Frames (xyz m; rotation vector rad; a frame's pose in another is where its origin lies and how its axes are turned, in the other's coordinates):
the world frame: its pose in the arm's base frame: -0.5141 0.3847 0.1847 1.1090 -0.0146 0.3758
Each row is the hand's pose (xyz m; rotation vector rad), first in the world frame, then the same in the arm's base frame.
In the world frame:
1: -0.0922 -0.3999 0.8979 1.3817 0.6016 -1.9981
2: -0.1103 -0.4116 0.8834 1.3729 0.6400 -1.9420
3: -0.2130 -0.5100 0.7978 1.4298 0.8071 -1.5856
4: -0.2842 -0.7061 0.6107 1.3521 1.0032 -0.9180
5: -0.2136 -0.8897 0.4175 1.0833 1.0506 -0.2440
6: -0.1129 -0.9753 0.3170 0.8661 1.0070 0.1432
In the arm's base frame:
1: -0.3230 -0.5831 0.2246 1.6506 1.9765 -1.3211
2: -0.3390 -0.5801 0.2043 1.6621 1.9816 -1.2417
3: -0.4203 -0.5732 0.0597 1.8250 1.9866 -0.7995
4: -0.4602 -0.5064 -0.2095 1.9296 1.7986 0.0093
5: -0.3721 -0.3885 -0.4426 1.8054 1.3772 0.7403
6: -0.2693 -0.3049 -0.5427 1.6482 1.0457 1.0992

